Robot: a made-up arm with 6 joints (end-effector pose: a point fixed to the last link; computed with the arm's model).
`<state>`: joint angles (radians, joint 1 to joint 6).
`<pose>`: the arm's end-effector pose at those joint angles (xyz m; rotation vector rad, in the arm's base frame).
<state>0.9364 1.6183 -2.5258 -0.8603 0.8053 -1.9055</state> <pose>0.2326 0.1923 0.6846 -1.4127 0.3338 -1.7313</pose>
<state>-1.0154 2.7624 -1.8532 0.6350 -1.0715 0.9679</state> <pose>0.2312 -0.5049 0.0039 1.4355 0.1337 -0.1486</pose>
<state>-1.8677 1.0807 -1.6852 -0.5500 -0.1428 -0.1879</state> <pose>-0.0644 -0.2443 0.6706 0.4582 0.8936 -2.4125</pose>
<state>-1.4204 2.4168 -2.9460 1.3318 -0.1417 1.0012</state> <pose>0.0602 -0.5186 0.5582 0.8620 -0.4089 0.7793</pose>
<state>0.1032 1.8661 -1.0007 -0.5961 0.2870 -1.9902</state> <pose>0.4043 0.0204 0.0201 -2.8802 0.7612 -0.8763</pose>
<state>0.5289 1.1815 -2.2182 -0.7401 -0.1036 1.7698</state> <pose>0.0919 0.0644 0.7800 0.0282 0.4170 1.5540</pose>
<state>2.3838 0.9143 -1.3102 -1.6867 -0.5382 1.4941</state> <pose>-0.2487 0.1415 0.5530 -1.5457 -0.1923 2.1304</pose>
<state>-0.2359 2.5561 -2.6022 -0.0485 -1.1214 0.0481</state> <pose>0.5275 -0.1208 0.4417 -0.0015 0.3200 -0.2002</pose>
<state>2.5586 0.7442 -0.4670 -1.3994 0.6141 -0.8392</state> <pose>-0.2072 0.2280 0.2448 -1.5300 -1.0147 -0.3164</pose>
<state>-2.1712 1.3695 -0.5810 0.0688 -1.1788 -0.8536</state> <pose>-0.2166 -0.3013 0.2320 1.0539 1.1916 -2.6052</pose>
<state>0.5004 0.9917 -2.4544 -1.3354 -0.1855 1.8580</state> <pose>-0.1093 -0.0326 0.7941 -0.1887 -0.0213 1.0220</pose>
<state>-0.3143 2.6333 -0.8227 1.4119 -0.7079 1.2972</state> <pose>0.1313 -0.1331 -0.1977 2.4711 0.2152 -0.3699</pose>
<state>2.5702 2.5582 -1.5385 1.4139 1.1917 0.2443</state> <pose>-0.4132 0.1193 -0.0510 1.2217 -1.5527 0.2877</pose>
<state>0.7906 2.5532 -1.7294 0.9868 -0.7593 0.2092</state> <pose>0.4396 0.3348 0.0200 0.6572 1.7214 0.7532</pose>
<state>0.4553 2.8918 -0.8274 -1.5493 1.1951 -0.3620</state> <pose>0.1249 -0.0778 -0.1738 1.9113 -0.4836 0.7071</pose>
